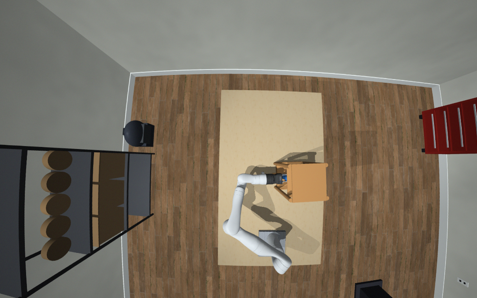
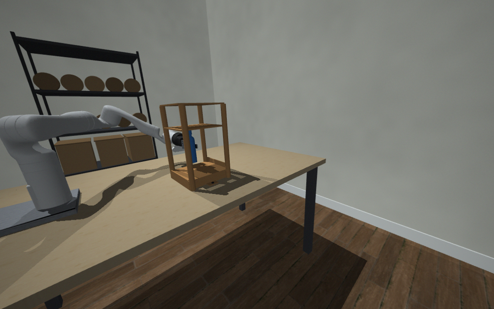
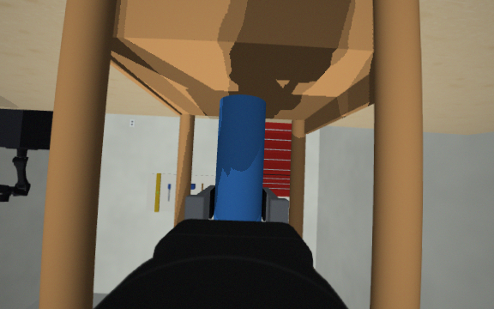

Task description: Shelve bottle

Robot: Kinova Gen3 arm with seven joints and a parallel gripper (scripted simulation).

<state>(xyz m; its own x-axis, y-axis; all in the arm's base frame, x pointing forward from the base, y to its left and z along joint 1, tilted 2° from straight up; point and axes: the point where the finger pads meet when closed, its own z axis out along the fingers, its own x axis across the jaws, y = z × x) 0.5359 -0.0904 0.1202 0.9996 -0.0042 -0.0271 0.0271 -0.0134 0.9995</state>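
Now: hand 6 cm to the left of the wooden shelving unit and 3 cm below it. The rest, counted from my hand: bottle (3 cm above).
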